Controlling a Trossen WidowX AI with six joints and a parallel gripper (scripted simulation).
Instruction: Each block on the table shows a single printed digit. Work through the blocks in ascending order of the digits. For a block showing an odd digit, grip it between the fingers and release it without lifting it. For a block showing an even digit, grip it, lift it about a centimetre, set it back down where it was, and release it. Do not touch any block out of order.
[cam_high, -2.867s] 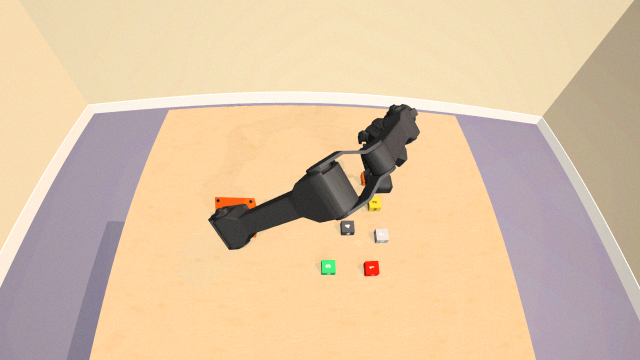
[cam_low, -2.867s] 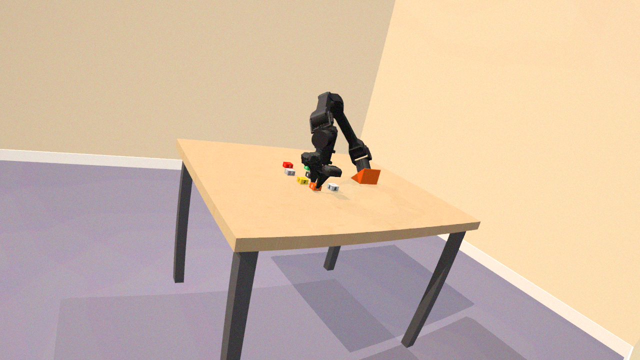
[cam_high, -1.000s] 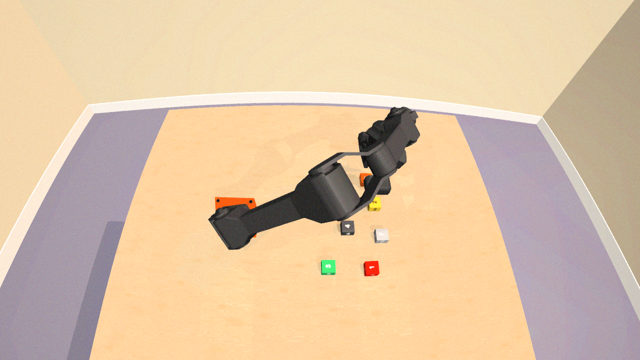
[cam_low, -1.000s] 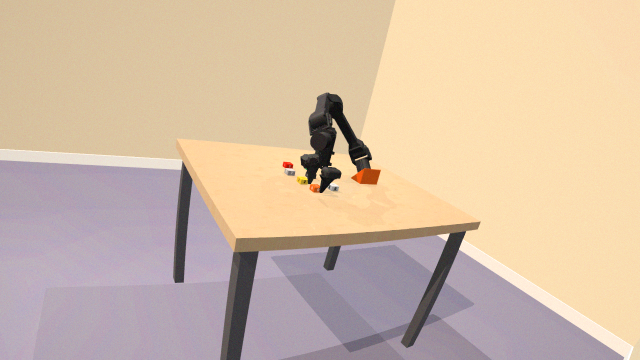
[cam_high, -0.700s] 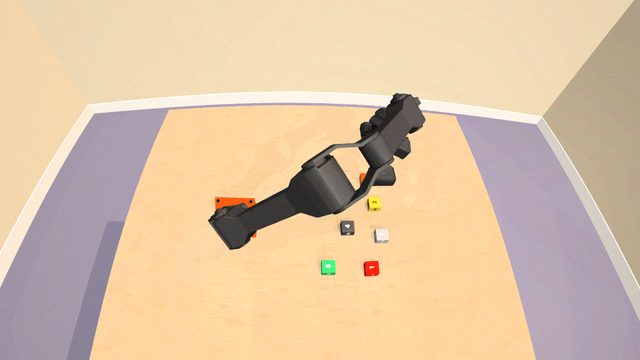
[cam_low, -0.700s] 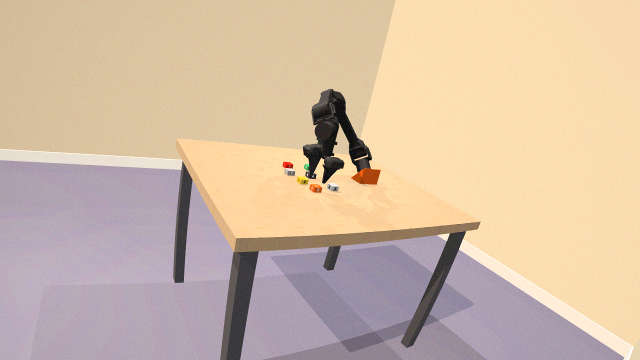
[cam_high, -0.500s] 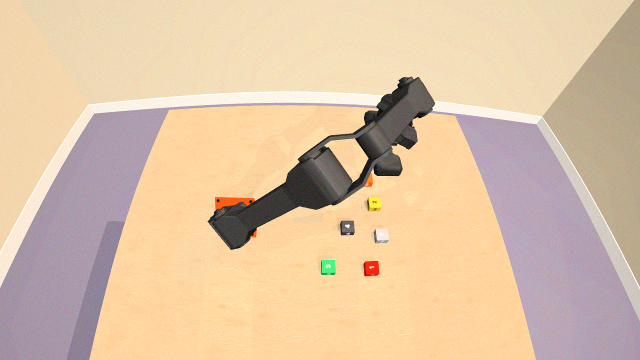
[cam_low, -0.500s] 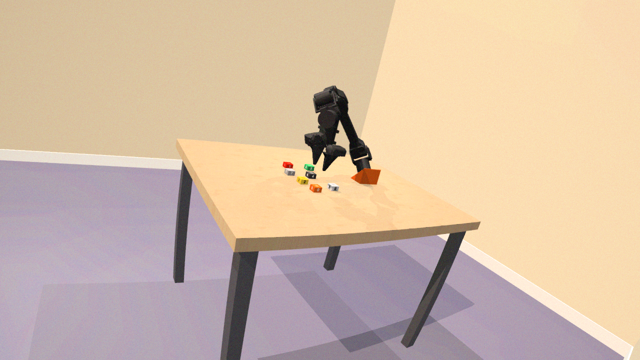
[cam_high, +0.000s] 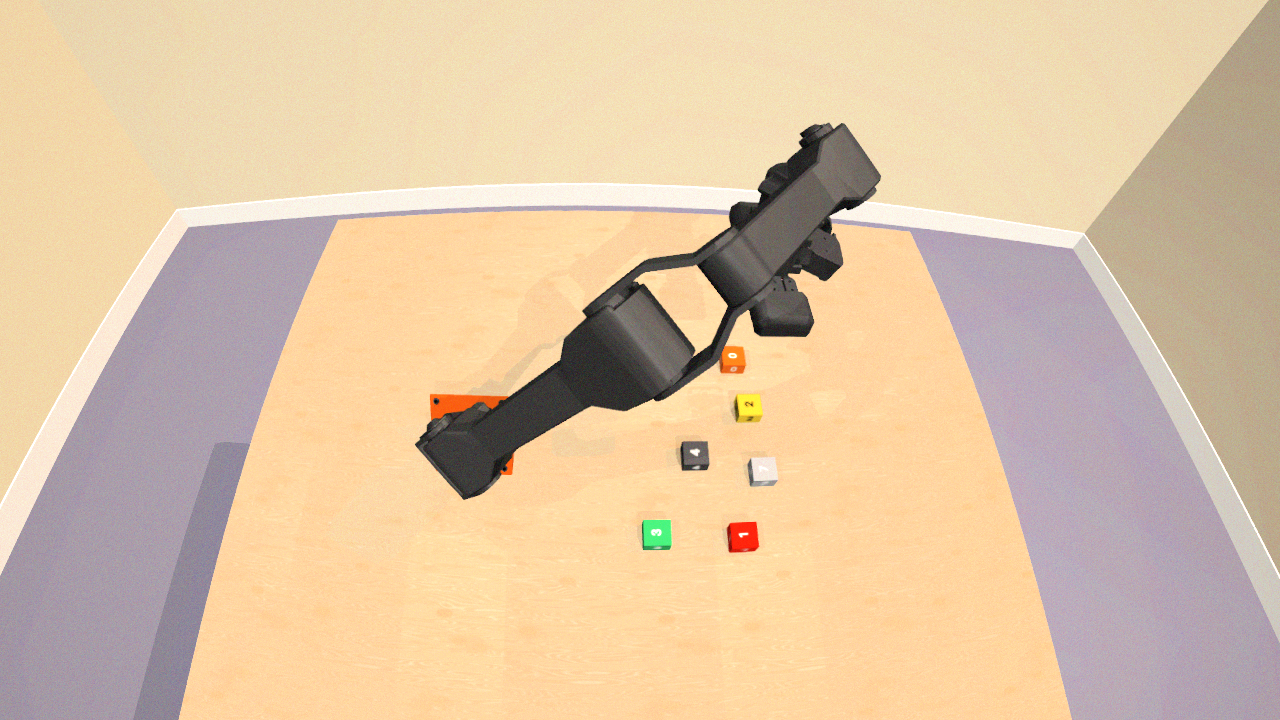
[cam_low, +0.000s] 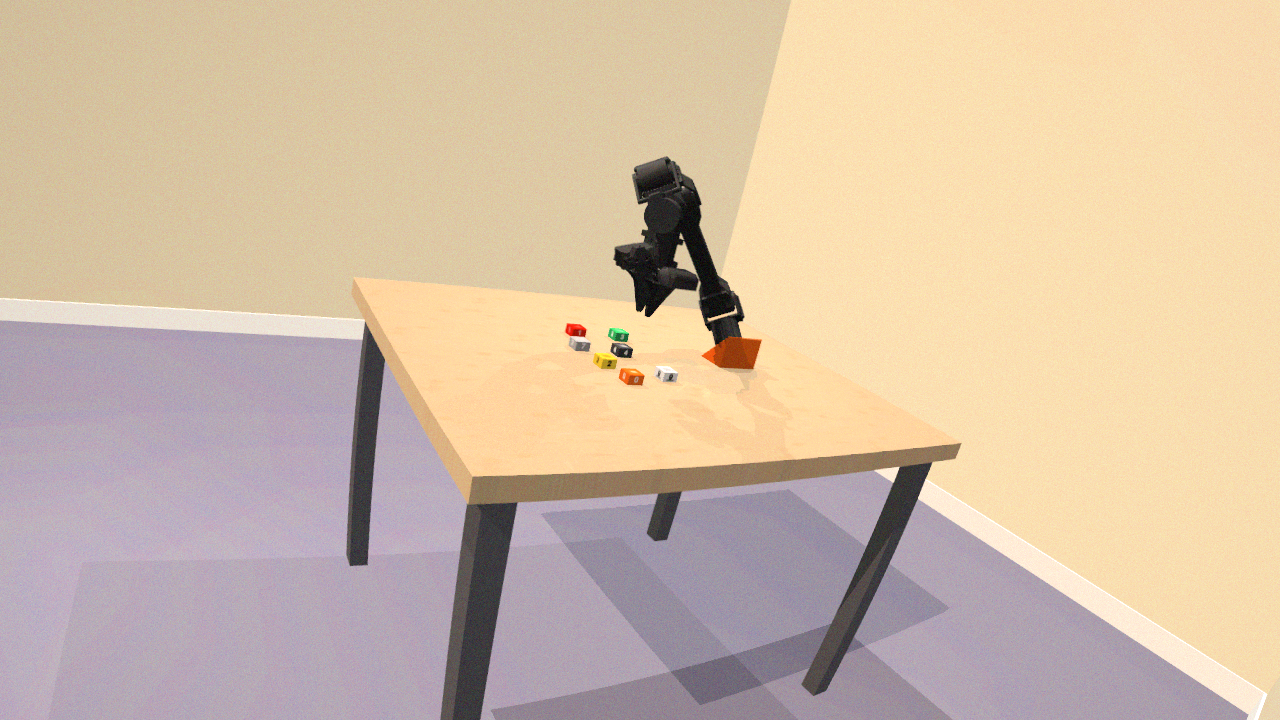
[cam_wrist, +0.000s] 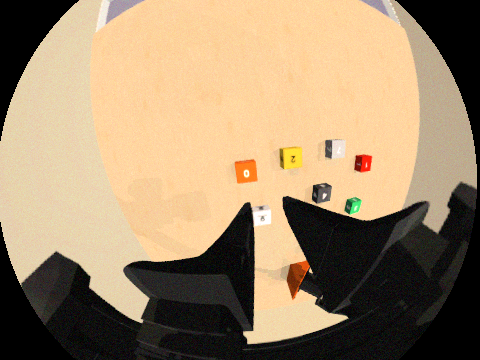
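My gripper tip is now 24 cm to the left of the red block, 12 cm above it and 4 cm past it. From my gripper tip the other things lie so: white block (12 cm below, 9 cm behind); yellow block (12 cm below, 7 cm to the right); orange block (12 cm below, 1 cm to the left).
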